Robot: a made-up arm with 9 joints. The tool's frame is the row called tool. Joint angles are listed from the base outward.
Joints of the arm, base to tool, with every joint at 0 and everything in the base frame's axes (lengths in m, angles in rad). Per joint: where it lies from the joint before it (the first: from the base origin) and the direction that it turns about. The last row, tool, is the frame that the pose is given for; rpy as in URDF.
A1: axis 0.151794 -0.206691 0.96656 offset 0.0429 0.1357 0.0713
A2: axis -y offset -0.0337 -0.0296 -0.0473
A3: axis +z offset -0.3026 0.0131 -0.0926
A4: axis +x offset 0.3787 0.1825 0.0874
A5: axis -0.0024 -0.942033 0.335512 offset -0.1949 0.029 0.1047
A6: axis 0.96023 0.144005 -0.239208 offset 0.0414 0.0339 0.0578
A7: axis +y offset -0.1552 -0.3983 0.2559
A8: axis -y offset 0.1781 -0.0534 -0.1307
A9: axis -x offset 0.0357 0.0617 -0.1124
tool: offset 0.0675 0.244 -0.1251 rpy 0 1.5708 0
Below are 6 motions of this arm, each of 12 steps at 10 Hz.
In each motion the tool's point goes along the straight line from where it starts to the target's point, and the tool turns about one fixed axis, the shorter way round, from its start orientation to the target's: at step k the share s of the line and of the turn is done. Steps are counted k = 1, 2, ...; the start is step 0. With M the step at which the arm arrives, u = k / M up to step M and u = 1 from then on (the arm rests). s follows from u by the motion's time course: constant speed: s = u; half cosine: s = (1 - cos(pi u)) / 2; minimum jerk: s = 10 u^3 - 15 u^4 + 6 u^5.
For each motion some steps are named. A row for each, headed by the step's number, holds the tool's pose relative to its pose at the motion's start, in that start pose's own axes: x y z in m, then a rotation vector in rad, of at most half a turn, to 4 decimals.
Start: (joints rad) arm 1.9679 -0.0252 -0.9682 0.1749 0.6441 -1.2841 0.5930 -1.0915 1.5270
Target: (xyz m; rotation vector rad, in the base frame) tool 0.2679 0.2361 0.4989 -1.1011 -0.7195 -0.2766
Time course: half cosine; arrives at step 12
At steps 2, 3, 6, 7, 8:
2: -0.0336 -0.0551 0.0022 0.0941 -0.0924 -0.0089
3: -0.0736 -0.1204 0.0049 0.2058 -0.2019 -0.0194
6: -0.2512 -0.4109 0.0167 0.7027 -0.6893 -0.0663
7: -0.3162 -0.5173 0.0211 0.8846 -0.8677 -0.0835
8: -0.3767 -0.6164 0.0251 1.0541 -1.0340 -0.0995

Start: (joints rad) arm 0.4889 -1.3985 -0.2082 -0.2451 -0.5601 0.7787 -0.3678 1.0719 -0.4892
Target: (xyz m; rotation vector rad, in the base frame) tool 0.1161 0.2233 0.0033 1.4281 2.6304 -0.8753
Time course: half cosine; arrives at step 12
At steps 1, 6, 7, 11, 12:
1: 0.0000 0.0015 -0.0032 0.0148 0.0240 0.0052
6: -0.0001 0.0431 -0.0940 0.4357 0.7037 0.1527
7: -0.0001 0.0542 -0.1184 0.5485 0.8859 0.1923
11: -0.0002 0.0847 -0.1849 0.8565 1.3835 0.3003
12: -0.0002 0.0862 -0.1881 0.8714 1.4074 0.3055

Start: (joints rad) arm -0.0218 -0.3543 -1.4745 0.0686 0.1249 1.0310 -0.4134 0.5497 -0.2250
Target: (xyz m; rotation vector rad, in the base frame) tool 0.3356 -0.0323 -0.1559 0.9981 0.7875 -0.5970
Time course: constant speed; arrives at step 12
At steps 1, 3, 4, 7, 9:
1: 0.0144 0.0082 -0.0591 -0.0390 0.0723 -0.0024
3: 0.0431 0.0245 -0.1772 -0.1170 0.2168 -0.0071
4: 0.0575 0.0327 -0.2362 -0.1560 0.2891 -0.0095
7: 0.1006 0.0572 -0.4134 -0.2730 0.5059 -0.0166
9: 0.1294 0.0736 -0.5316 -0.3510 0.6505 -0.0213

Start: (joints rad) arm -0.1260 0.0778 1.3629 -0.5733 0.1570 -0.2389 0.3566 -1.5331 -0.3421
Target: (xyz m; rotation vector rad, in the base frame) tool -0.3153 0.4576 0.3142 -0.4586 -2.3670 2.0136
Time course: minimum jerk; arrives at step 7
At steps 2, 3, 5, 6, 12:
2: -0.0425 -0.0151 -0.0045 0.0916 0.1549 0.0815
3: -0.1081 -0.0384 -0.0114 0.2328 0.3938 0.2071
5: -0.2513 -0.0893 -0.0265 0.5412 0.9155 0.4815
6: -0.2870 -0.1020 -0.0302 0.6181 1.0455 0.5499
12: -0.2938 -0.1044 -0.0310 0.6328 1.0704 0.5630

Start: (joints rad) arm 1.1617 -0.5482 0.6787 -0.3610 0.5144 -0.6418 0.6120 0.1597 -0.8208
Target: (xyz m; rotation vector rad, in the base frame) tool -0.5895 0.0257 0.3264 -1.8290 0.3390 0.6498
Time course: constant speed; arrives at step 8
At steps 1, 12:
1: 0.0001 0.0333 0.0116 -0.0011 0.0270 -0.1146
12: 0.0004 0.2666 0.0928 -0.0085 0.2163 -0.9168

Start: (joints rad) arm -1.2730 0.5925 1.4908 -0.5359 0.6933 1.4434 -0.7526 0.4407 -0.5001
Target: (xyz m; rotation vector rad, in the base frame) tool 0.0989 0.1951 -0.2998 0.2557 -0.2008 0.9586
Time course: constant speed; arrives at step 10
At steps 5, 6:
5: -0.2204 -0.1373 -0.1677 -0.2587 -0.3036 -0.0267
6: -0.2645 -0.1648 -0.2012 -0.3104 -0.3643 -0.0320

